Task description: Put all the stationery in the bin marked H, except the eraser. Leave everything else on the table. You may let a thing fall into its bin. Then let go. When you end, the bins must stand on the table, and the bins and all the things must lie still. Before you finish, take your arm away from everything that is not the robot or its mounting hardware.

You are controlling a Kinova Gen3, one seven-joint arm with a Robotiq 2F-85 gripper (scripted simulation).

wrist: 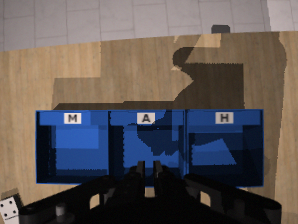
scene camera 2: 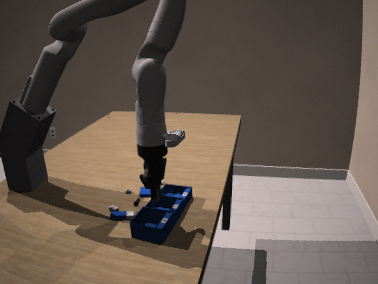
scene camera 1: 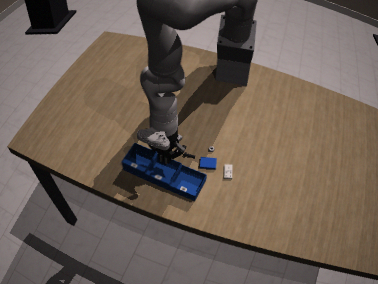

Labels:
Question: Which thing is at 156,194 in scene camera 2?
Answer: The gripper.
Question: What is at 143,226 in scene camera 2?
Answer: A blue three-part bin.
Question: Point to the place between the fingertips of the gripper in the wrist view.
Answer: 149,170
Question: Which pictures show the blue three-part bin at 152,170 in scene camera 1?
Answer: The wrist view, scene camera 2 and scene camera 1: all of them.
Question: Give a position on a blue three-part bin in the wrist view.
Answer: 92,143

